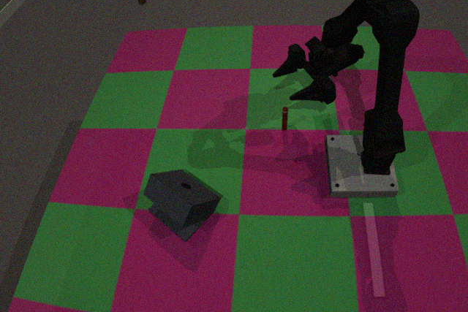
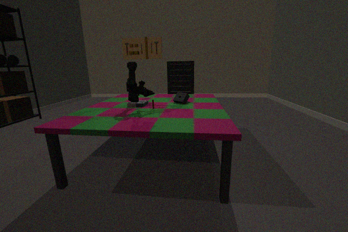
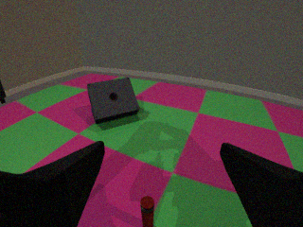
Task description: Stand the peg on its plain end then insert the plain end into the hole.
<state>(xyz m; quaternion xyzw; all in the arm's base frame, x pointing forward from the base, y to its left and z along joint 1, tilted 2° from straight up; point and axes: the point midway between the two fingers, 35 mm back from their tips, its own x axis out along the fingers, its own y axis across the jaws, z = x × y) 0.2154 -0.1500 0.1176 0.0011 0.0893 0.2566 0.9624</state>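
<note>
Right now my gripper tip is 10 mm past the red peg, 10 mm to the right of it and 90 mm above it. Also, from my gripper tip: sloped panel 210 mm ahead, 270 mm to the left, 100 mm below.
</note>
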